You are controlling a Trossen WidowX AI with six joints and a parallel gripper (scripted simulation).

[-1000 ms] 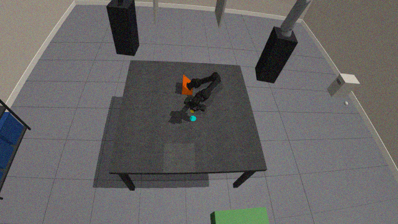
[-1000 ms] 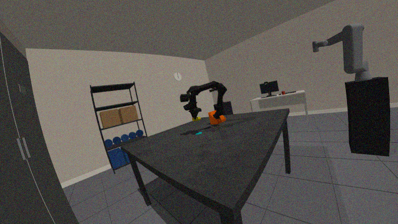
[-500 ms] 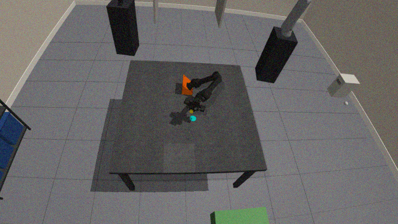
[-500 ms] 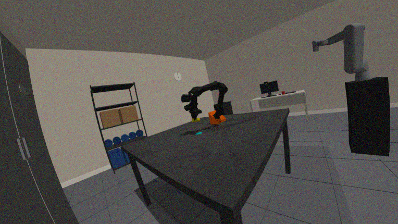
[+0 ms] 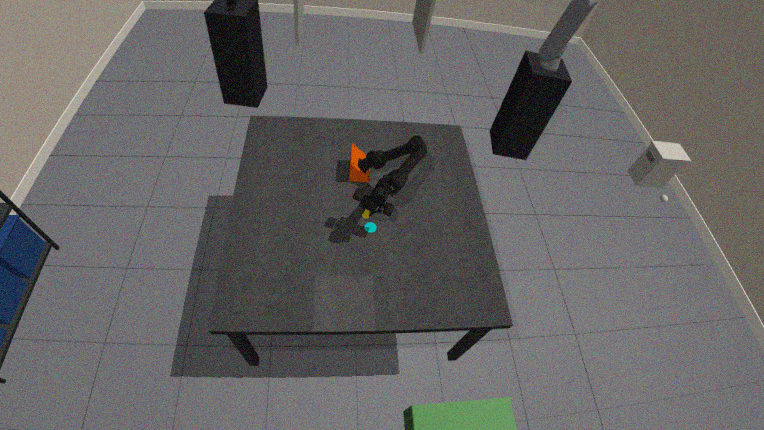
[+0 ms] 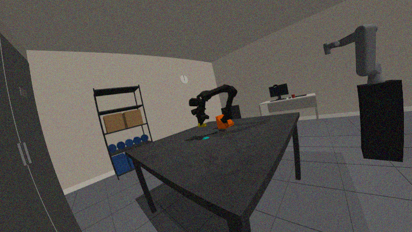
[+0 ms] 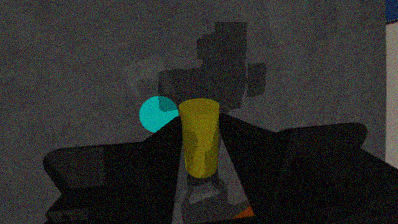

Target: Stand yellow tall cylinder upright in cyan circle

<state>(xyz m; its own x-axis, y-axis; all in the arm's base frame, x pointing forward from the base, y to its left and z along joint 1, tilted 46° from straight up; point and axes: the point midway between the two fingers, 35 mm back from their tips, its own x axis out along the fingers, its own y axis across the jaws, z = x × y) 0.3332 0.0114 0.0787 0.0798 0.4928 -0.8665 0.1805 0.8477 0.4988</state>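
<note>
The cyan circle lies 120 mm below my gripper tip, 30 mm to the left of it and 10 mm behind it. From my gripper tip the other things lie so: yellow tall cylinder: 20 mm behind, 10 mm below.
</note>
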